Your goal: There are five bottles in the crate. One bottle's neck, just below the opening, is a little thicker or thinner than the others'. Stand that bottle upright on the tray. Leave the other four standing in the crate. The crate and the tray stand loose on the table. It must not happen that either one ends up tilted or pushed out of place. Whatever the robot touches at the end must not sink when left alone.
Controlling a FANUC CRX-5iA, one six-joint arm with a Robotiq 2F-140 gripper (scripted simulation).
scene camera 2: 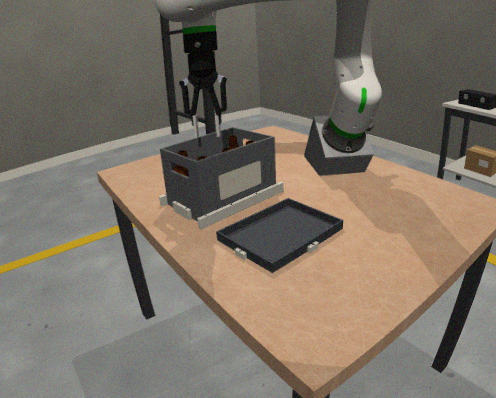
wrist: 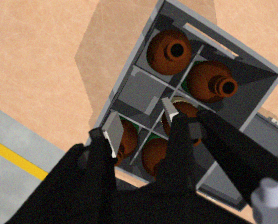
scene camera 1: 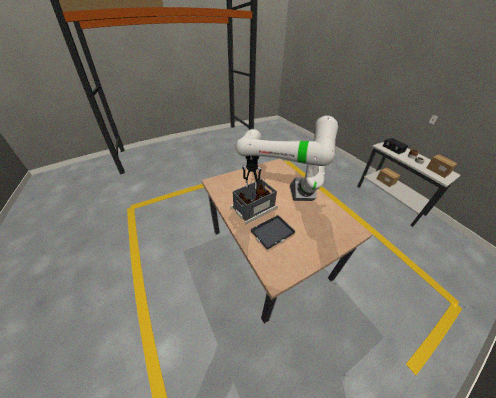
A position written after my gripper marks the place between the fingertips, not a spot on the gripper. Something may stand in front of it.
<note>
In view: my gripper (scene camera 2: 207,136), a dark grey crate (scene camera 2: 214,182), a dark tray (scene camera 2: 272,232), a glass bottle (wrist: 154,149), a glass bottle (wrist: 208,81) and a glass bottle (wrist: 163,54).
The dark grey crate shows as well in scene camera 1 (scene camera 1: 252,209). The dark tray also shows in scene camera 1 (scene camera 1: 269,232). My gripper also shows in the wrist view (wrist: 142,115).
</note>
